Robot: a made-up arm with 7 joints. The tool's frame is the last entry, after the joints.
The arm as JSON. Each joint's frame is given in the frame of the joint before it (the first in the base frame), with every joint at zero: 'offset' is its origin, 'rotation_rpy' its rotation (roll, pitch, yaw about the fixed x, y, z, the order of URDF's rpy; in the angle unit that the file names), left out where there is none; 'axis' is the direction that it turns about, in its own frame. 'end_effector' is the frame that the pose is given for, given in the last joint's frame.
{
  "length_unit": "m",
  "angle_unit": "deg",
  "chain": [
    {
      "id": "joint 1",
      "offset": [
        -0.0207,
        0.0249,
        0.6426
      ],
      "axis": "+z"
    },
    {
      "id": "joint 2",
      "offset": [
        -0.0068,
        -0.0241,
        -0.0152
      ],
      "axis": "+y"
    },
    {
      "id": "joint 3",
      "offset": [
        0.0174,
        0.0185,
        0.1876
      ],
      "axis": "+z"
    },
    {
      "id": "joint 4",
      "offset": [
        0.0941,
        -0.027,
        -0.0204
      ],
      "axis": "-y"
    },
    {
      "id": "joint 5",
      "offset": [
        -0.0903,
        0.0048,
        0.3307
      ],
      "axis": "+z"
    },
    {
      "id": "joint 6",
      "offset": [
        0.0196,
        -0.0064,
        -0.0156
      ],
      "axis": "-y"
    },
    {
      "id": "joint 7",
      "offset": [
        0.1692,
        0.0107,
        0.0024
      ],
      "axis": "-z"
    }
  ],
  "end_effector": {
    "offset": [
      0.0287,
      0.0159,
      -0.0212
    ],
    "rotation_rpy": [
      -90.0,
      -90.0,
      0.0
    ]
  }
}
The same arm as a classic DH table. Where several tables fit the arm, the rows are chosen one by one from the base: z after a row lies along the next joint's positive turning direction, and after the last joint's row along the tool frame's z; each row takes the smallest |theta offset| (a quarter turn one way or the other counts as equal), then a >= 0, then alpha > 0; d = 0 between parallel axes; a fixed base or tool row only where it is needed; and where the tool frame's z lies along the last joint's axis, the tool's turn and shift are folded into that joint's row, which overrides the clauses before.
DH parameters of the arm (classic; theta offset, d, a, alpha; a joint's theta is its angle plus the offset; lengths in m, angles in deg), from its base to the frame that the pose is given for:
base (fixed): -50.26 0 -0.0324 0
joint 1: 50.26 0.6274 -0.0068 -90
joint 2: 0 -0.0056 0.0174 90
joint 3: 0 0.1672 0.0941 90
joint 4: 0 0.0222 -0.0903 -90
joint 5: 0 0.3151 0.0196 90
joint 6: 0 -0.0043 0.1692 90
joint 7: 0 0.0188 0.0287 90
tool (fixed): -90 0.0159 0 0

